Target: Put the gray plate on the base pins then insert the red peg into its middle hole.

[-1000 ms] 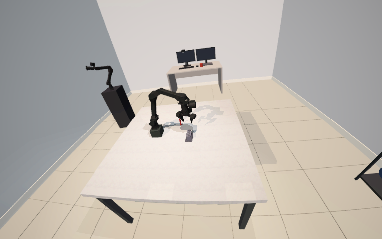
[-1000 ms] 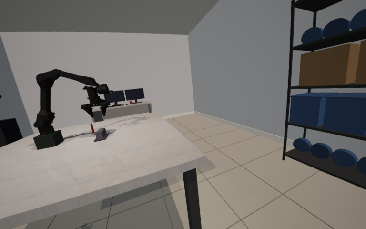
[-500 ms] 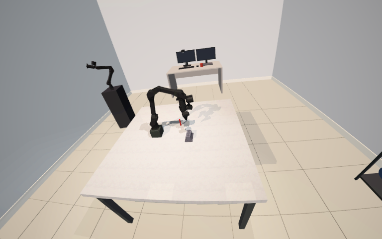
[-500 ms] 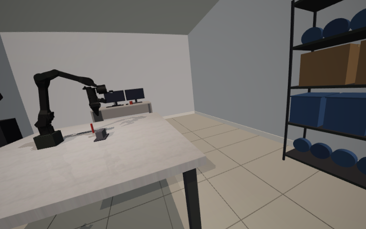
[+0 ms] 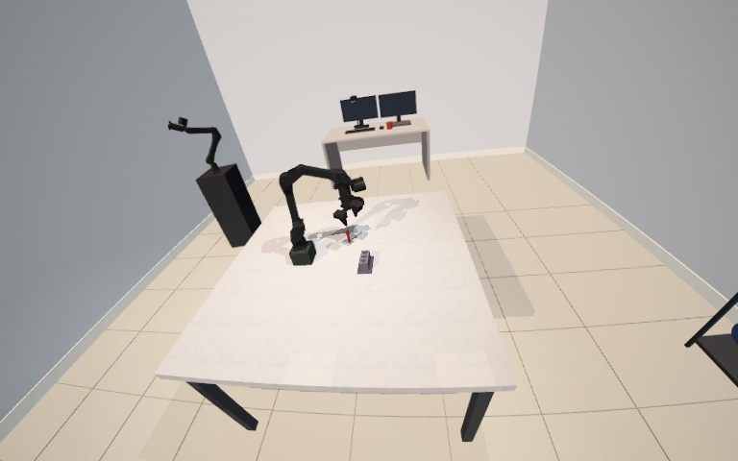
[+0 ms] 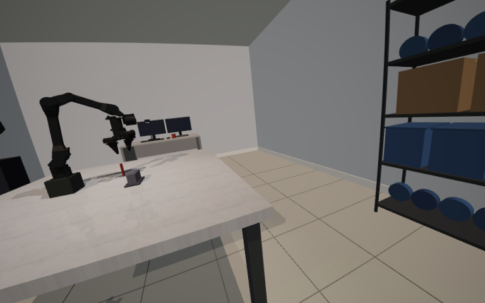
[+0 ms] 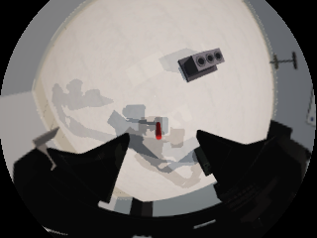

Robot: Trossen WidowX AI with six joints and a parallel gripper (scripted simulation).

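My gripper tip is now 110 mm above the red peg, 40 mm past it and 30 mm to the right of it. Round my gripper tip: gray plate 180 mm to the right, 110 mm below, 50 mm ahead.
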